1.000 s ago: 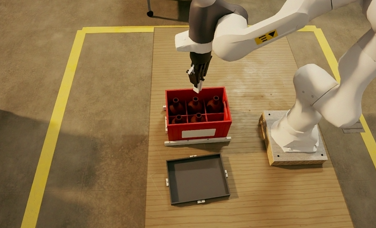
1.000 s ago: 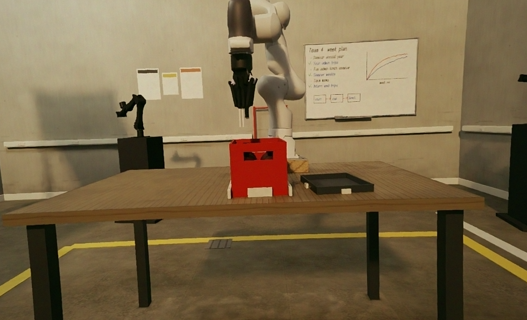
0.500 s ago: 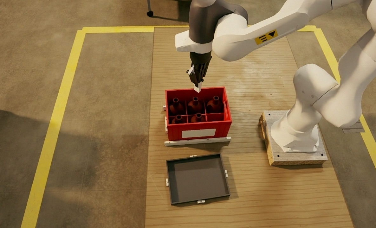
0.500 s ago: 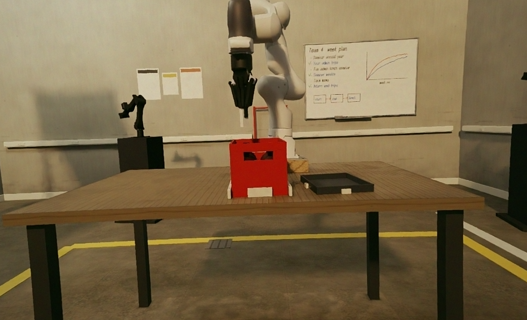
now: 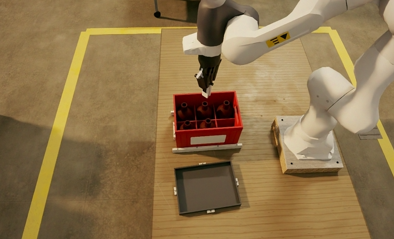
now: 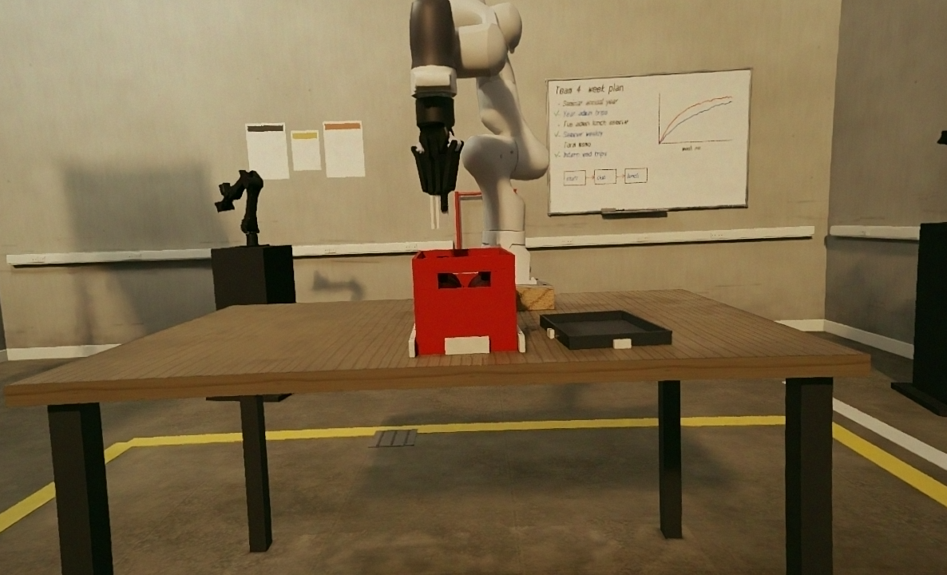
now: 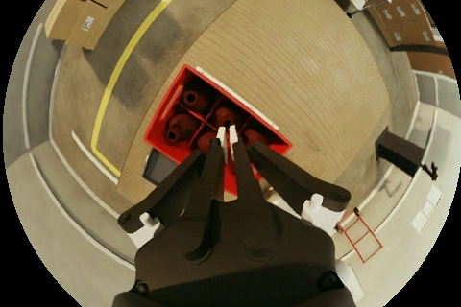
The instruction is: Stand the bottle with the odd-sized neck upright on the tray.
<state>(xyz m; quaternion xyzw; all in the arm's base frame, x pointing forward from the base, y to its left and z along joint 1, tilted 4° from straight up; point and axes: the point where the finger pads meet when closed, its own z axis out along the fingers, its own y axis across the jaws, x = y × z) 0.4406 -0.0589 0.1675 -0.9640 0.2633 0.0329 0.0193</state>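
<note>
My gripper is now 170 mm above the crate, 40 mm to the right of it and 10 mm past it. The rest, counted from my hand: glass bottle (170 mm below, 80 mm to the left, 20 mm behind); dark tray (310 mm to the left, 250 mm below, 60 mm behind).
</note>
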